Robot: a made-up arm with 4 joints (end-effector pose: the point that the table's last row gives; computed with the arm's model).
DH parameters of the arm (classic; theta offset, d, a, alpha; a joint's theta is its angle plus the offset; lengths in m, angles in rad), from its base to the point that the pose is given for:
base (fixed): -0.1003 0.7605 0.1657 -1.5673
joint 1: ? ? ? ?
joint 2: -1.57 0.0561 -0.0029 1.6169
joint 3: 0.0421 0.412 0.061 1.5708
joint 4: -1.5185 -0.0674 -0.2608 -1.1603
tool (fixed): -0.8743 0.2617 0 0
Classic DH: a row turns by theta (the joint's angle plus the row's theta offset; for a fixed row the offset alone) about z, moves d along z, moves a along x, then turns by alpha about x.
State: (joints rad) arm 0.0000 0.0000 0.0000 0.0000
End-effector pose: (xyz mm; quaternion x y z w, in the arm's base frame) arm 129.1 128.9 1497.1 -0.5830 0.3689 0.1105 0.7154
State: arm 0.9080 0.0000 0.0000 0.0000
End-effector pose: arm 725.7 69.7 1253.5 -0.4449 0.6380 0.3710 0.5074
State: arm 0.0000 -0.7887 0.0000 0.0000
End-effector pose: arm 105.1 -439.4 1497.8 -0.2723 0.2764 0.2467 0.8880
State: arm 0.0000 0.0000 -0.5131 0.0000
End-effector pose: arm 265.2 73.8 1497.1 -0.4703 0.5048 -0.0747 0.7200
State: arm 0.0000 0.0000 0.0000 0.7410
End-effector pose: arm 129.1 -114.6 1578.0 -0.2844 0.3039 0.2365 0.8779
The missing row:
joint 1: 1.5248 -0.1417 -0.0547 -1.6291
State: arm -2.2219 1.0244 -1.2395 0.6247
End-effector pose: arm -152.7 527.0 496.0 0.1918 -0.5206 -0.6814 0.4774
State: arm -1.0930 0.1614 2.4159 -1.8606
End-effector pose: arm -151.3 -298.3 635.3 0.5212 0.7269 0.3369 0.2939
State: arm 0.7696 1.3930 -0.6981 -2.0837
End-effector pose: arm 189.3 -60.5 663.3 0.6077 -0.0715 0.2863 0.7373
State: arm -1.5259 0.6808 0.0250 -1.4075
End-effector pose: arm 188.8 268.9 703.4 -0.4788 0.2964 -0.8260 0.0250
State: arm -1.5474 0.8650 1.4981 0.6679
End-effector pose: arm -308.6 494.8 626.0 -0.9126 0.1111 0.0496 0.3903
